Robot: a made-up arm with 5 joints.
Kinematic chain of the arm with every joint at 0, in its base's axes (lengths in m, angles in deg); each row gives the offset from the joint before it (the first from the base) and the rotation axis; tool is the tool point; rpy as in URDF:
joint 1: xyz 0.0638 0 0.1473 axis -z
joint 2: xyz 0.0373 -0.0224 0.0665 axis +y
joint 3: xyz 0.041 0 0.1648 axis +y
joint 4: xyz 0.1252 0 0.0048 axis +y
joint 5: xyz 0.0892 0.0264 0 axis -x
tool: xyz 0 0 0 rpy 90 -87.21 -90
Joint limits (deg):
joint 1: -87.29..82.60
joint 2: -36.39..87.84
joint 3: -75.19..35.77
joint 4: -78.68..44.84
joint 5: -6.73..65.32
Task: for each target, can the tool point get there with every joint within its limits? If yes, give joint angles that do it. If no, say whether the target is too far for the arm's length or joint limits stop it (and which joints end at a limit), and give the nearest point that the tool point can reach.
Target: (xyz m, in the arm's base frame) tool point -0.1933 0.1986 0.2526
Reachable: no: joint limits stop it (at a limit: joint 1, joint 3, joint 4) | nearest point 0.0689 0.1922 0.2542 | short by 0.262 m
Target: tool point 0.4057 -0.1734 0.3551
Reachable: yes | joints 27.49 39.24 -51.83 7.66 18.81
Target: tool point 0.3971 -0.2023 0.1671
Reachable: yes | joints 31.85 60.10 -40.35 18.76 47.02
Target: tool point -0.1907 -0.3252 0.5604
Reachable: no: too far | nearest point -0.0379 -0.1300 0.5049 | short by 0.254 m
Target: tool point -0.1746 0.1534 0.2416
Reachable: no: joint limits stop it (at a limit: joint 1, joint 3, joint 4) | nearest point 0.0689 0.1920 0.2549 | short by 0.247 m
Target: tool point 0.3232 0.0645 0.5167
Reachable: yes | joints -13.10 14.42 -54.98 -9.52 16.51
